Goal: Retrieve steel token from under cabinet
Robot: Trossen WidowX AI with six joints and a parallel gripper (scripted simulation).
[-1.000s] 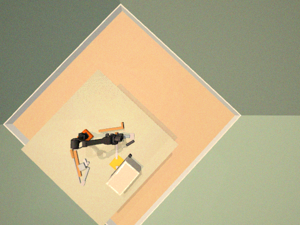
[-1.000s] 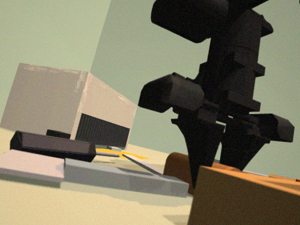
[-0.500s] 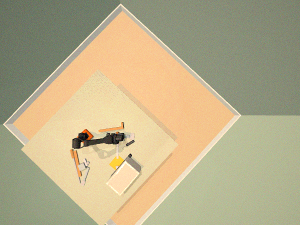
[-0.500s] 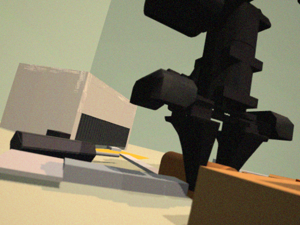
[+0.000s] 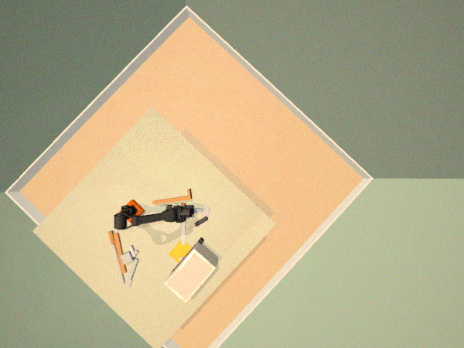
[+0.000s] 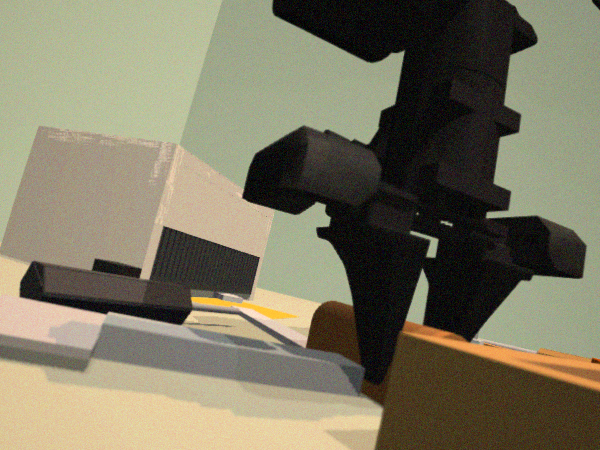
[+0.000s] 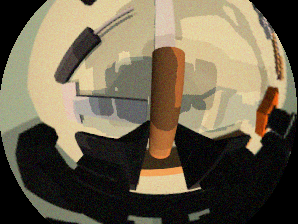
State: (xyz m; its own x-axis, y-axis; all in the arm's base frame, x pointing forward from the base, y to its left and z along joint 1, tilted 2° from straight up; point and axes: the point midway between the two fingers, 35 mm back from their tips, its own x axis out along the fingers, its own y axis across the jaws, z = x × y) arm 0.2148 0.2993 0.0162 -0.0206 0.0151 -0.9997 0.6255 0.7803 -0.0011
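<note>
Now: gripper tip 160 mm short of the dark screwdriver. Round my gripper tip: token (290 mm ahead, 250 mm to the right); then orange stick (20 mm behind, 580 mm to the right).
</note>
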